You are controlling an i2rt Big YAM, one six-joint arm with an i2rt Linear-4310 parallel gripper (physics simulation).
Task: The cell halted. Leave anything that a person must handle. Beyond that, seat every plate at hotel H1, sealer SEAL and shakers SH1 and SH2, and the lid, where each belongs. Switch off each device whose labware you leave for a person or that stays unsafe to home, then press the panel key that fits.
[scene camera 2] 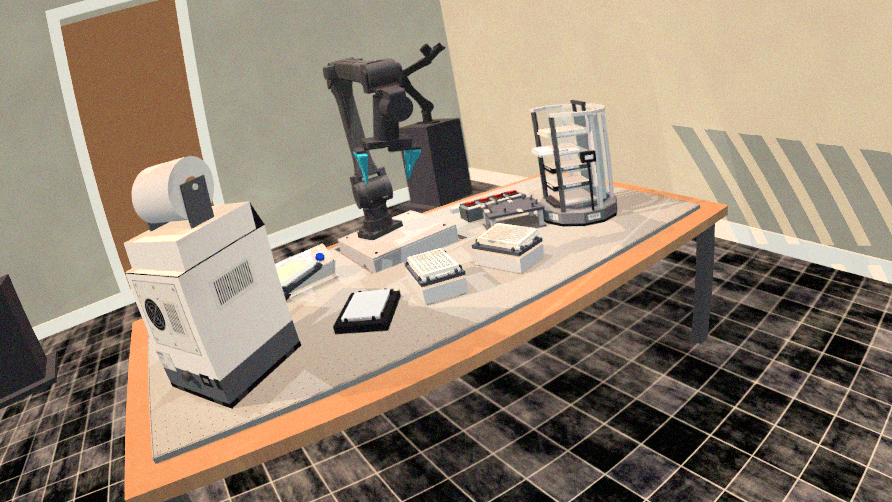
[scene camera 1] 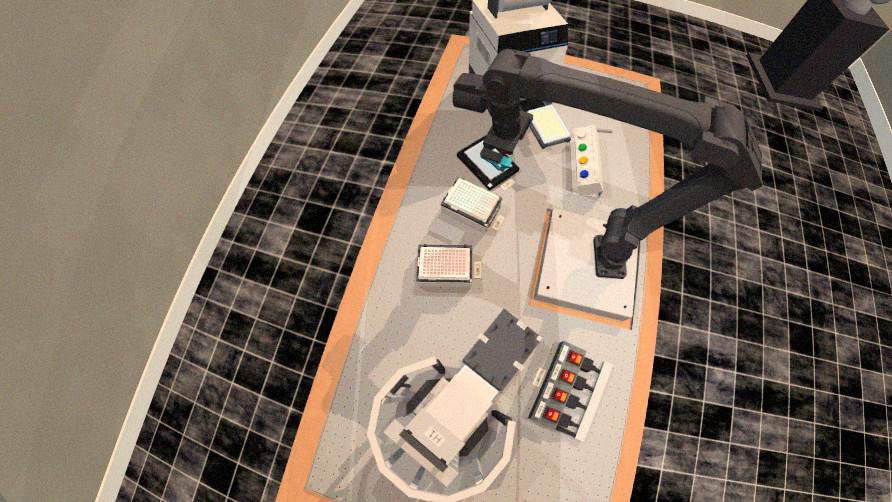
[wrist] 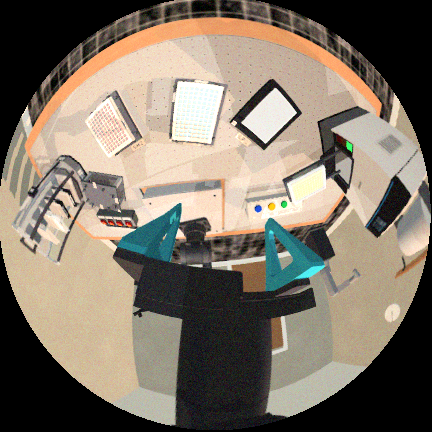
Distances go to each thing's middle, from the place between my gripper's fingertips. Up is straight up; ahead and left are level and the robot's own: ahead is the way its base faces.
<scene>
My gripper is now 40 mm short of the black-framed white lid point(scene camera 2: 363, 305), 150 mm to the left of it and 230 mm above it. From my hand the other things lie so: plate with reddish wells point(scene camera 1: 437, 263) (140 mm ahead, 210 mm to the left, 190 mm below); then yellowish plate point(scene camera 1: 547, 122) (140 mm behind, 240 mm to the right, 150 mm below); then black LP1 lid park point(scene camera 2: 382, 324) (40 mm ahead, 150 mm to the right, 240 mm below).
</scene>
